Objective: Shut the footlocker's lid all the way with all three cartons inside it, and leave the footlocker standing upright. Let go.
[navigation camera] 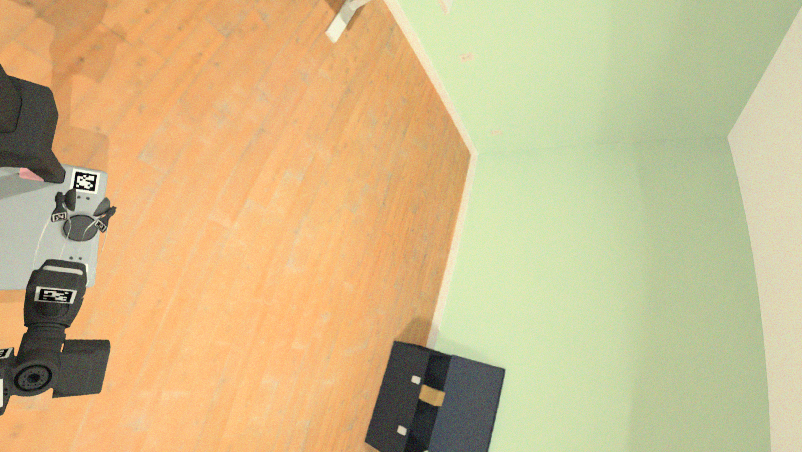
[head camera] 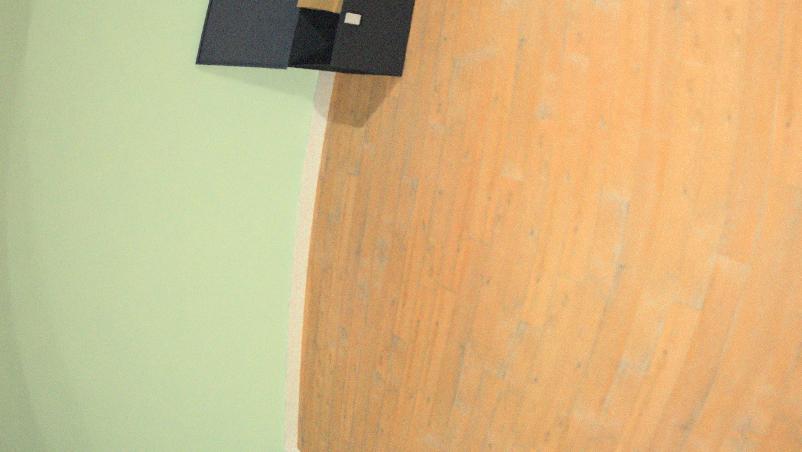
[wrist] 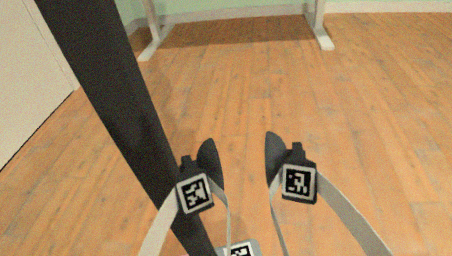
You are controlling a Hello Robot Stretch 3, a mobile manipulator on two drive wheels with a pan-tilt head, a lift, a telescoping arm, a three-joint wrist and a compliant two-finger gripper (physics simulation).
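Observation:
The dark navy footlocker point(head camera: 370, 47) point(navigation camera: 393, 387) stands upright against the green wall, cut off by the top edge in the head view and at the bottom in the navigation view. Its lid point(head camera: 247, 36) point(navigation camera: 468, 401) stands open on the wall side. A tan carton point(head camera: 319, 4) point(navigation camera: 431, 395) shows inside the opening; other cartons cannot be made out. My gripper point(navigation camera: 86, 203) point(wrist: 241, 153) is open with nothing between its fingertips. It hangs over my base, well away from the footlocker, which does not show in the wrist view.
White legs point(navigation camera: 339, 25) point(wrist: 320, 35) of a piece of furniture stand near the far wall. A pale door point(wrist: 30, 75) is at the left in the wrist view. My dark mast point(wrist: 115, 85) crosses that view. Green walls point(head camera: 168, 224) point(navigation camera: 561, 252) meet at a corner in the navigation view.

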